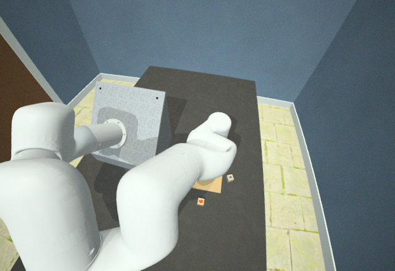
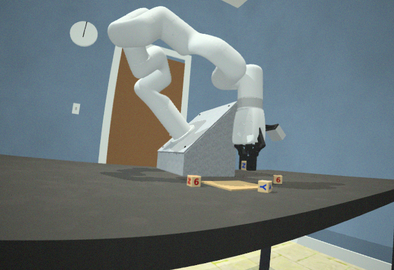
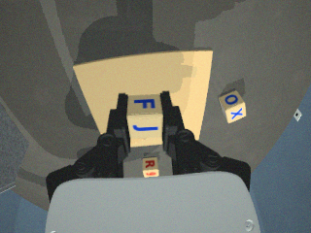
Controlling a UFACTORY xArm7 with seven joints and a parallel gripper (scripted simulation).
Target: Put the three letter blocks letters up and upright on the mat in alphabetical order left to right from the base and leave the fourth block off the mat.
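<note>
Now: hand 60 mm above the tan mat and 40 mm to the left of it. From my hand the other things lie so: block: 10 mm below.
</note>
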